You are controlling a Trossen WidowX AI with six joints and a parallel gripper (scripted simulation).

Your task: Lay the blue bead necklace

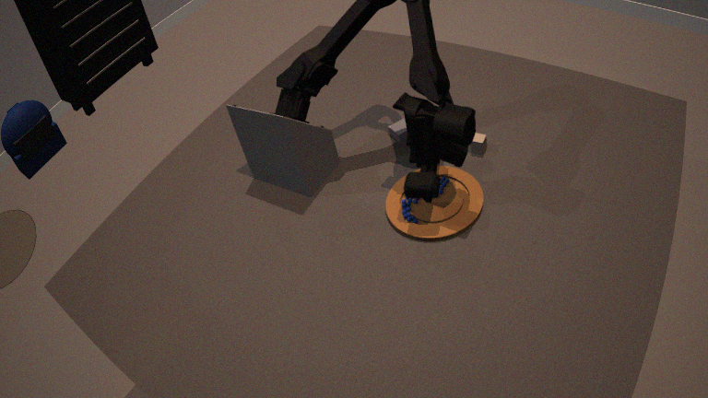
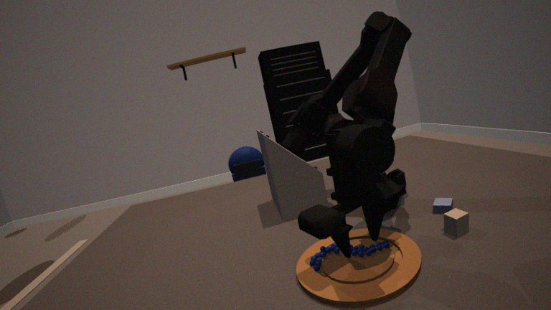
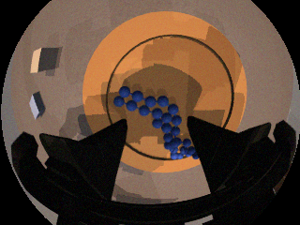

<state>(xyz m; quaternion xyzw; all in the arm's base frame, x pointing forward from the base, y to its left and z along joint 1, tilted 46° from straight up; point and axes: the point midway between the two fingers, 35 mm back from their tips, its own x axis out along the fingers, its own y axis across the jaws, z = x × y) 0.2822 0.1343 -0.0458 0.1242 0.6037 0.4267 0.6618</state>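
My gripper tip is 17 cm to the right of the tan cube and 2 cm short of it. Also, from my gripper tip: white block: 17 cm behind, 14 cm to the left; then pale blue block: 20 cm to the left, 6 cm behind, 1 cm below.
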